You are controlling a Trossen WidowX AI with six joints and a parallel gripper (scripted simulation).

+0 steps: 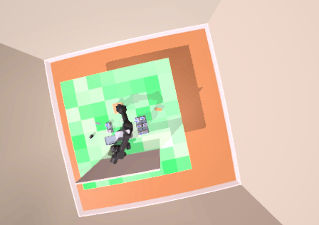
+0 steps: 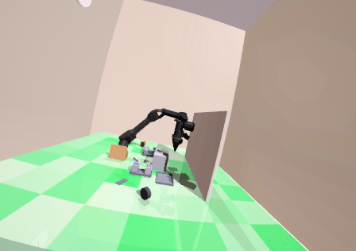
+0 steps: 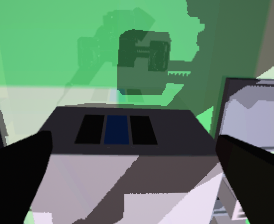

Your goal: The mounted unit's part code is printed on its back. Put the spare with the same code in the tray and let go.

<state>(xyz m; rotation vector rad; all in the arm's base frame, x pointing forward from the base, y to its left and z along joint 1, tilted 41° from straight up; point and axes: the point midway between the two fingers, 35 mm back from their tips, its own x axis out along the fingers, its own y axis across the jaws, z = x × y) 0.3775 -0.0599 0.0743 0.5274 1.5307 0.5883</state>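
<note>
Right now my gripper tip is 15 cm past the cube, 18 cm to the right of it and 10 cm above it. Round my gripper tip: tall brown panel (17 cm ahead, 1 cm to the left, 9 cm above); then tray (4 cm behind, 18 cm to the right, 13 cm below); then grey mounted unit (9 cm behind, 1 cm to the left, 9 cm below).
</note>
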